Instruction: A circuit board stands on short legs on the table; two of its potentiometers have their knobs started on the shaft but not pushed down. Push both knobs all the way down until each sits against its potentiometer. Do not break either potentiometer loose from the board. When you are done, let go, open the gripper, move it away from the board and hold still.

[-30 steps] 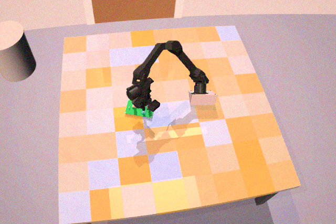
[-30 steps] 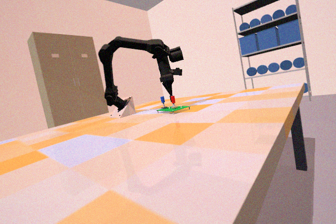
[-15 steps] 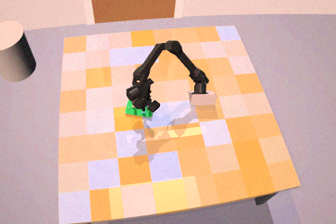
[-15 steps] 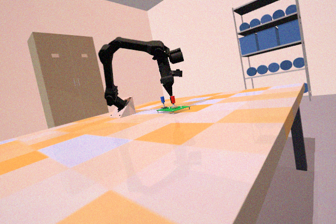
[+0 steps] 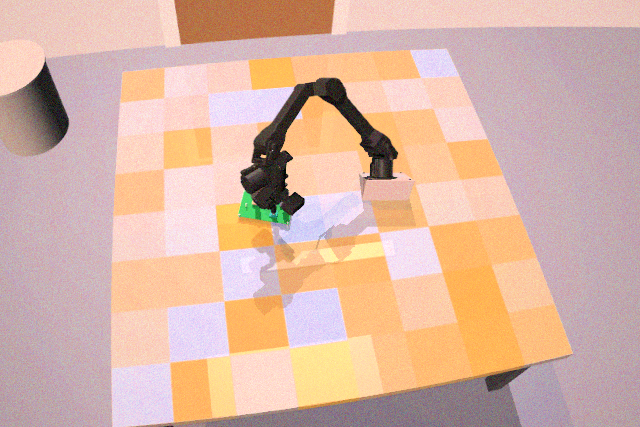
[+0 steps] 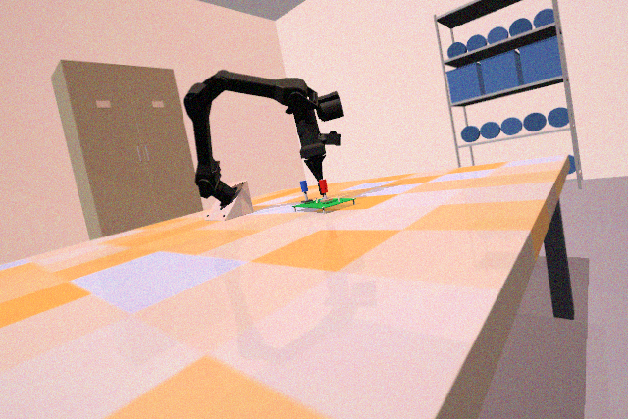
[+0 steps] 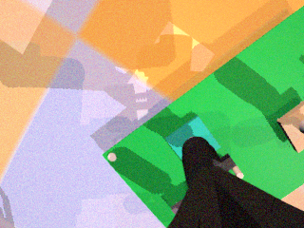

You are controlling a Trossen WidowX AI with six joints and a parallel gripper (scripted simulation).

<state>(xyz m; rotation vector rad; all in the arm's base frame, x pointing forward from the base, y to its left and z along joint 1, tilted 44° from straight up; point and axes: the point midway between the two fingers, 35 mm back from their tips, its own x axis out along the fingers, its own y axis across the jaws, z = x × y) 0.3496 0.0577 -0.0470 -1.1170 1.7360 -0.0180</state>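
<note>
The black knob is 10 mm below my gripper tip. From my gripper tip the other things lie so: red knob (50 mm ahead, 50 mm to the right).
</note>
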